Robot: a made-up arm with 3 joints. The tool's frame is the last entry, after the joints.
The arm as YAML. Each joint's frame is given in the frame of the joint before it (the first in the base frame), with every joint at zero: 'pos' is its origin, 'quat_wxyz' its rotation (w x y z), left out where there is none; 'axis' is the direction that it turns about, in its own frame. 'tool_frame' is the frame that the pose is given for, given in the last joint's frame.
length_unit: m
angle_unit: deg
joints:
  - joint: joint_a
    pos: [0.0, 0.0, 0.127]
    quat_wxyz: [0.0, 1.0, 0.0, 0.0]
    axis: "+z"
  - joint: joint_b
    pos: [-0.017, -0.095, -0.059]
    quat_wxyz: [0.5, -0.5, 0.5, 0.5]
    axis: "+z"
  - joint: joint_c
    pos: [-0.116, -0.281, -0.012]
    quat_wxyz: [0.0, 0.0, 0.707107, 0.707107]
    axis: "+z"
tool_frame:
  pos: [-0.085, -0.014, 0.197]
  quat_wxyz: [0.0, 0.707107, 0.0, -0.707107]
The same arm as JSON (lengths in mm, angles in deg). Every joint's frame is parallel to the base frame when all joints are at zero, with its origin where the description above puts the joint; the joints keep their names.
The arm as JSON. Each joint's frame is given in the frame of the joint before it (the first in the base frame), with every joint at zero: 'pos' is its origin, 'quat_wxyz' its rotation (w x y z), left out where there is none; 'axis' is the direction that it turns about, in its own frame. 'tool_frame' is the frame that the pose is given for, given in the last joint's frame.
{"length_unit": "mm", "angle_unit": "deg", "joints": [
  {"joint": "joint_a", "pos": [0.0, 0.0, 127.0], "axis": "-z"},
  {"joint": "joint_b", "pos": [-17.0, 95.0, 59.0], "axis": "-y"},
  {"joint": "joint_c", "pos": [281.0, 12.0, -116.0], "axis": "-x"}
], "tool_frame": {"pos": [-197.0, 14.0, 85.0]}}

